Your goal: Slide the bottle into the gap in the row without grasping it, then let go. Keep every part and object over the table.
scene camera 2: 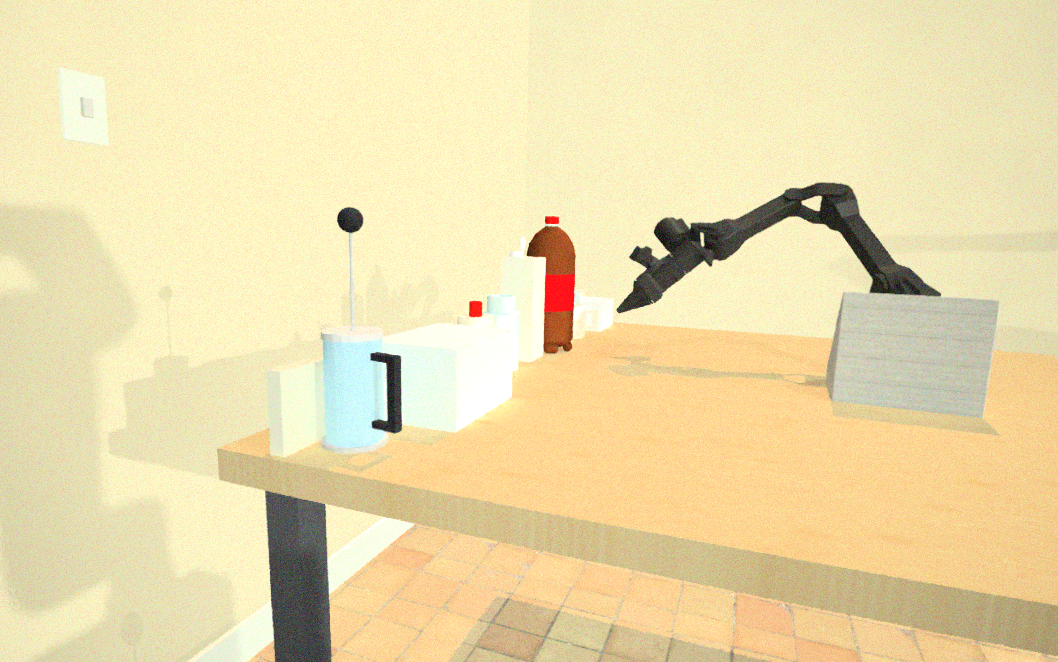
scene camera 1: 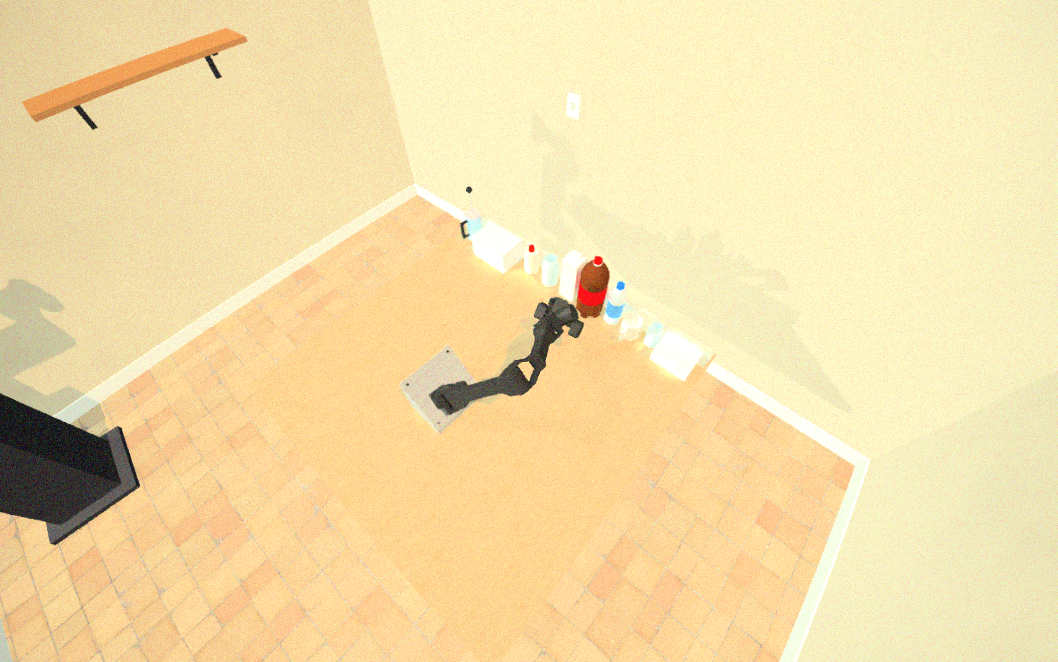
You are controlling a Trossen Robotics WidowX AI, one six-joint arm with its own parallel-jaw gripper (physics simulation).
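Frame: origin at the arm's base, x ahead, y left, z up, level; centimetres.
Seen in the pictures: gripper, fingertip midpoint: (scene camera 2: 618, 309); arm's base, link origin: (scene camera 2: 918, 344) (scene camera 1: 441, 396).
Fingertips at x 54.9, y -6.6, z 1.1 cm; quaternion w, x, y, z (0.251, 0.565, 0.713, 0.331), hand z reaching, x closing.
Observation:
Pixels of each thing's top centre, then the offset from my fingertips to it. Level surfaces: height alone.
- large brown bottle, top centre: (scene camera 2: 552, 216) (scene camera 1: 598, 259) dx +16.1, dy +0.8, dz +19.6 cm
- tall white carton, top centre: (scene camera 2: 524, 236) (scene camera 1: 575, 250) dx +17.1, dy +12.2, dz +15.1 cm
- small clear bottle with a blue label, top centre: (scene camera 1: 621, 284) dx +19.5, dy -9.1, dz +11.2 cm
- table, surface height: dz -10.3 cm
- red-capped bottle, top centre: (scene camera 2: 475, 301) (scene camera 1: 531, 246) dx +15.1, dy +34.7, dz +3.6 cm
- pale jar, top centre: (scene camera 2: 501, 295) (scene camera 1: 550, 257) dx +15.9, dy +23.9, dz +3.8 cm
- clear cup, top centre: (scene camera 2: 576, 304) (scene camera 1: 630, 323) dx +17.3, dy -18.7, dz -1.8 cm
- blue press, top centre: (scene camera 2: 359, 206) (scene camera 1: 465, 188) dx +9.2, dy +70.0, dz +18.1 cm
The large brown bottle (scene camera 1: 591, 290) (scene camera 2: 558, 292) with a red label and red cap stands upright in the row along the wall. It is between a tall white carton (scene camera 1: 570, 274) (scene camera 2: 531, 308) and a small clear bottle with a blue label (scene camera 1: 614, 304). My gripper (scene camera 1: 557, 319) (scene camera 2: 619, 310) is open and empty. It is above the table on the room side of the brown bottle, apart from it, and points down at a slant toward the row. The fingertips are hard to make out separately in the scene camera 2 view. The bottle's contact with its neighbours cannot be told.
The row on the table (scene camera 2: 702, 468) also holds a white box (scene camera 1: 497, 245) (scene camera 2: 436, 374), a red-capped bottle (scene camera 1: 531, 259), a pale jar (scene camera 1: 550, 270), a clear cup (scene camera 1: 631, 325) and another white box (scene camera 1: 676, 354). A blue press (scene camera 1: 473, 226) (scene camera 2: 352, 390) stands at one end. The arm's base block (scene camera 1: 429, 382) (scene camera 2: 911, 355) is farther back.

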